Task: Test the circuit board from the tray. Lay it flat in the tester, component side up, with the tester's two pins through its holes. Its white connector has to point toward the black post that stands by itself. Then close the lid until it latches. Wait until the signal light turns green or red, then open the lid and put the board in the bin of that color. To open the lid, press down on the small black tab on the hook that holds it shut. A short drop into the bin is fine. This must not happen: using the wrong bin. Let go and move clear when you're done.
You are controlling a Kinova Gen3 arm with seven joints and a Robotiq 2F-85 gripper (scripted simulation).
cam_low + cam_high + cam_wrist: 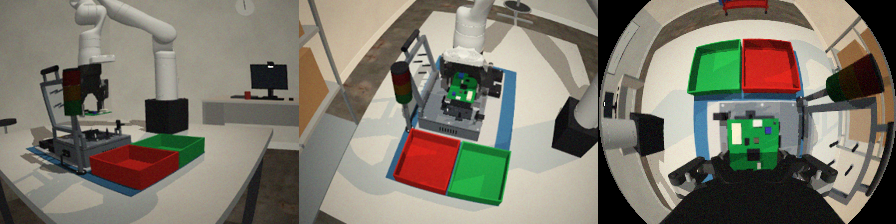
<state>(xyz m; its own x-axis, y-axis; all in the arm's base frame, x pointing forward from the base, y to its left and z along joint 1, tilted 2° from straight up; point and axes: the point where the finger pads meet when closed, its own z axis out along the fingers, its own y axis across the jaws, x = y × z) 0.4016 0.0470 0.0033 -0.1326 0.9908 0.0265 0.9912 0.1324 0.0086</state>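
Right now my hand is right at the green circuit board. Round my hand: tester lid (130 mm ahead, 20 mm to the left, 50 mm above); green bin (120 mm behind, 190 mm to the left, 120 mm below); red bin (20 mm ahead, 210 mm to the left, 120 mm below).
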